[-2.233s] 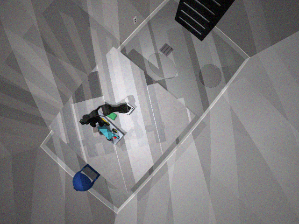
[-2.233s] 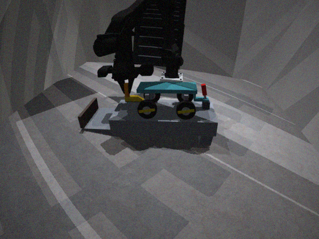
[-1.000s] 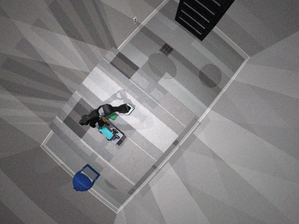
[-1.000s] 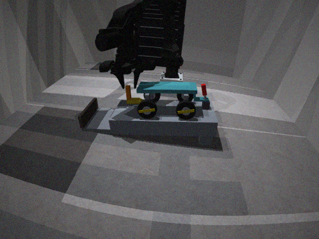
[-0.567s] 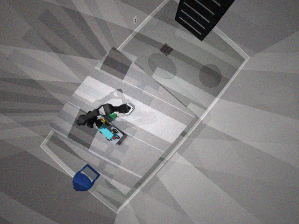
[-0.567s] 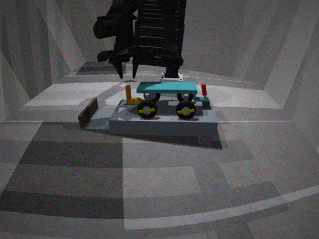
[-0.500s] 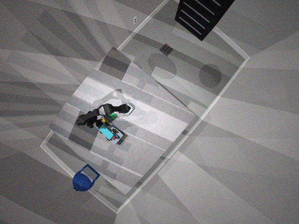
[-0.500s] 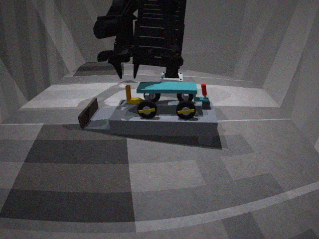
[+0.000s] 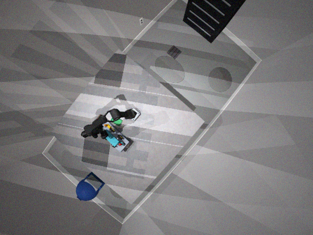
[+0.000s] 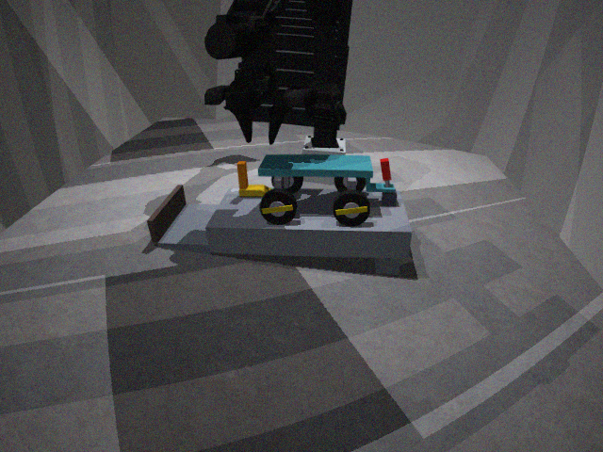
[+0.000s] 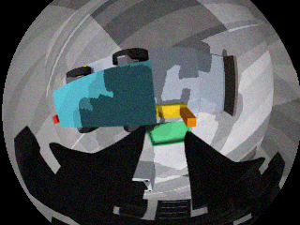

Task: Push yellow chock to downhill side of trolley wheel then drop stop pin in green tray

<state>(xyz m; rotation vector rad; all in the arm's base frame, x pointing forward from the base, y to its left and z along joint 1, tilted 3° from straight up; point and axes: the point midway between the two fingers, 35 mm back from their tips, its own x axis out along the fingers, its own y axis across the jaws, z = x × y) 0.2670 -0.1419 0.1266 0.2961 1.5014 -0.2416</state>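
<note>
Now: gripper tip 40 mm short of the red-headed stop pin, 220 mm to the right of it and 30 mm above it. Also, from my gripper tip: grey ramp: 50 mm ahead, 100 mm to the left, 120 mm below; then yellow chock: 10 mm behind, 10 mm to the right, 90 mm below; then trolley: 50 mm ahead, 100 mm to the left, 50 mm below.
</note>
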